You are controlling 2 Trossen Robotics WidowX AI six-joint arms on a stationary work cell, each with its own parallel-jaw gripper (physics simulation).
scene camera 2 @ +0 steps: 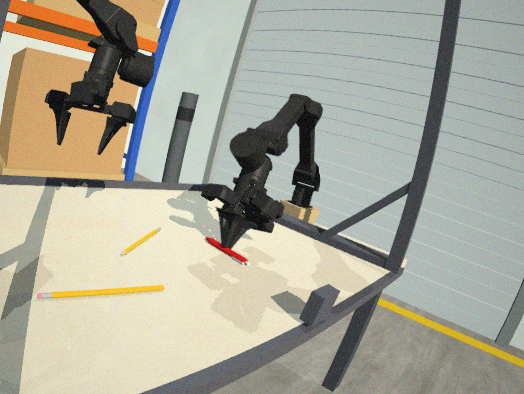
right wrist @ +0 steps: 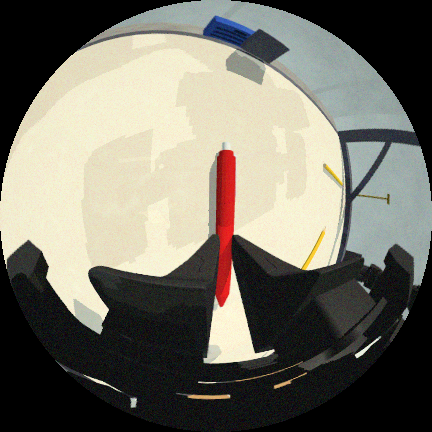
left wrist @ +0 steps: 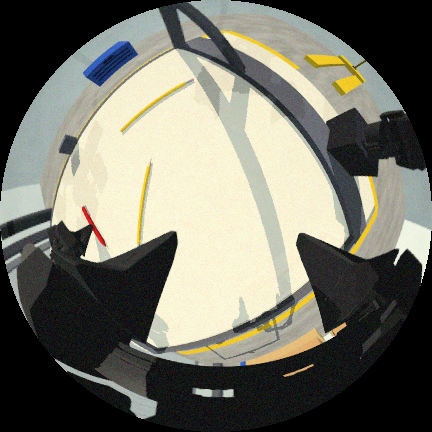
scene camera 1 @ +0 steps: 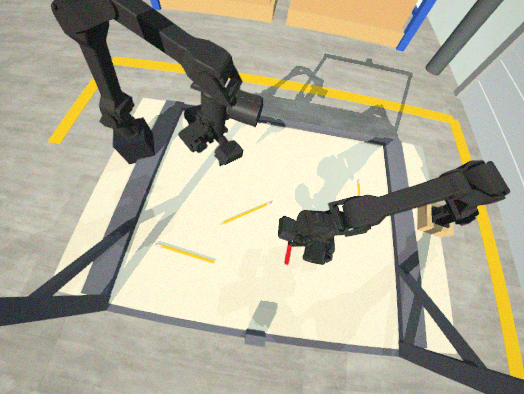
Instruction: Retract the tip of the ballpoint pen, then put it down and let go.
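Pixels of known places: left gripper, fingertip midpoint: [scene camera 2: 78, 149] [left wrist: 240, 238] [scene camera 1: 211, 154]; right gripper, fingertip midpoint: [scene camera 2: 225, 248] [right wrist: 224, 240] [left wrist: 91, 225] [scene camera 1: 289, 244]; left arm's base, link origin: [left wrist: 368, 140] [scene camera 1: 128, 131]; right arm's base, link origin: [scene camera 2: 300, 204] [scene camera 1: 440, 217].
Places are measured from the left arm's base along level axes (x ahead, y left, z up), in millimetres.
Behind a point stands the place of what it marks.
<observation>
The red ballpoint pen [scene camera 1: 287, 255] {x 400, y -495, z -94 mm} [scene camera 2: 237, 256] {x 395, y -499, z -97 mm} [left wrist: 94, 226] {x 416, y -456, z -100 mm} [right wrist: 226, 190] {x 405, y -496, z -94 mm} is level, at or very close to the table top. In the right wrist view its white push button points away from the gripper and its tapered red end lies behind the fingertips; no nib can be made out there. My right gripper [scene camera 2: 226, 247] {x 419, y -466, z -98 mm} [right wrist: 224, 240] {x 419, y -466, z -98 mm} points down and is shut on the pen's middle; its fingertips are hidden in scene camera 1. My left gripper [scene camera 1: 207, 156] {x 249, y -184, z 42 mm} [scene camera 2: 80, 149] {x 249, y -184, z 42 mm} [left wrist: 240, 238] {x 249, y -184, z 42 mm} is wide open and empty, high above the far left part of the table.
One yellow pencil [scene camera 1: 246, 212] {x 314, y -330, z -99 mm} [scene camera 2: 141, 241] {x 303, y -335, z -101 mm} [left wrist: 144, 200] {x 298, y -329, z -102 mm} [right wrist: 314, 250] {x 282, y -339, z -100 mm} lies left of the pen in scene camera 1, another [scene camera 1: 186, 252] {x 109, y -408, z -100 mm} [scene camera 2: 102, 291] {x 99, y -408, z -100 mm} [left wrist: 157, 104] {x 105, y -403, z -103 mm} farther left, and a third [scene camera 1: 358, 188] {x 729, y -341, z -101 mm} partly behind the right arm. A dark block [scene camera 1: 255, 337] {x 250, y -670, z -50 mm} [scene camera 2: 320, 305] {x 222, y -674, z -63 mm} stands at the table's near edge.
</observation>
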